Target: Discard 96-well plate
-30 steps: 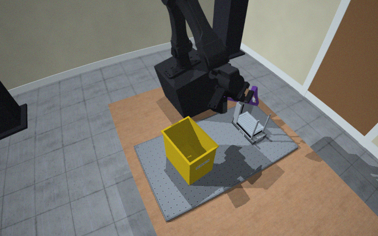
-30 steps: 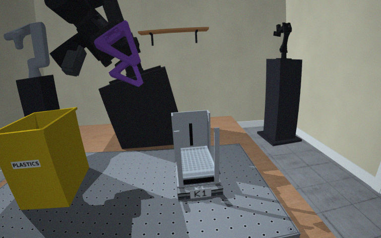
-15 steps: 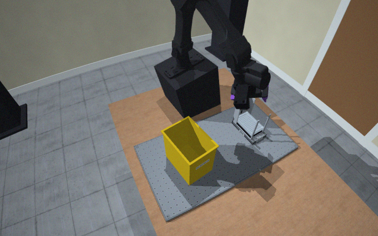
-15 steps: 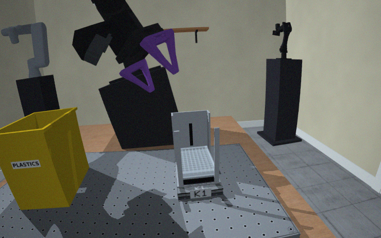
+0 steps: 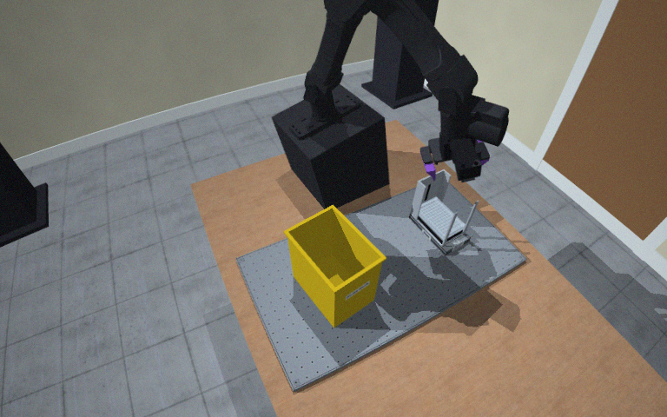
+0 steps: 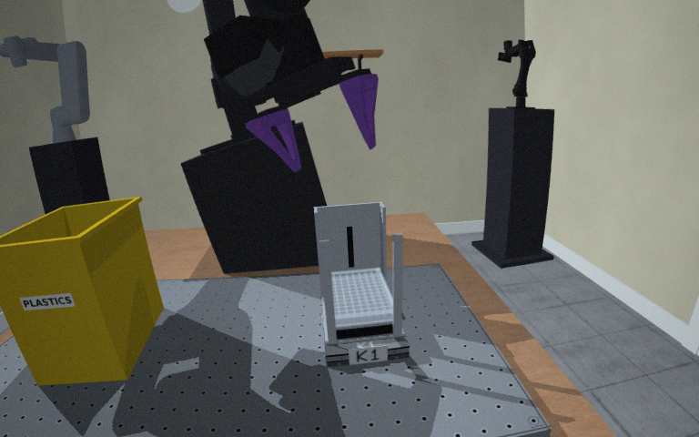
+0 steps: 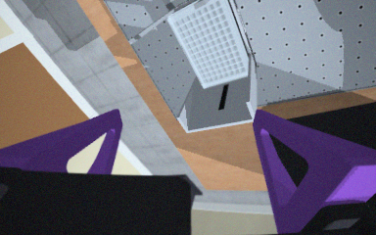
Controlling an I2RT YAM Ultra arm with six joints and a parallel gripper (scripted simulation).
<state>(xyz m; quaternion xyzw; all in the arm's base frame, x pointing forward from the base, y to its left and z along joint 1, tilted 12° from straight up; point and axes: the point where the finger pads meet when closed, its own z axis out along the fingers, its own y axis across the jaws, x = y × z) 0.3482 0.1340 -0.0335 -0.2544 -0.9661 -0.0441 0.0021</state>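
The black plate is 1 cm behind my hand, 2 cm to the left of it and 20 cm below it. From my hand the other things lie so: yellow plastics bin W1: 1 cm behind, 33 cm to the right, 14 cm below.
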